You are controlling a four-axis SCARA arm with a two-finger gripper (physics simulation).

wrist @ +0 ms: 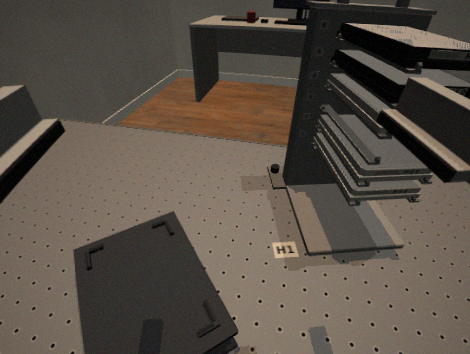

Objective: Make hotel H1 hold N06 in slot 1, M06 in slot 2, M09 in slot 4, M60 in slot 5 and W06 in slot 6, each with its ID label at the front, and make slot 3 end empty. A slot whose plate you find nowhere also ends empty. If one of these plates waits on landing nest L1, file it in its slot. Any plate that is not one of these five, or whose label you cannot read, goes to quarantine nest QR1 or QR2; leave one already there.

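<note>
Hotel H1 [295,120] stands at the right, its tag [285,249] on the table before it. A black plate with a pale, patterned top [400,36] sits on the highest level in view, and another black plate [367,72] on the level below. Two bare-looking rail levels follow. Two thin grey plates, an upper one [395,172] and a lower one [385,190], lie on the lowest two levels. Their labels are too small to read. My gripper [226,100] is open and empty, one finger at each side of the view; the right finger partly covers the hotel.
A dark raised nest [145,280] with corner brackets stands at the lower left, no plate on it; its name does not show. The hotel's base plate [300,212] lies on the perforated table top [150,170]. A desk [205,60] stands in the background beyond the table edge.
</note>
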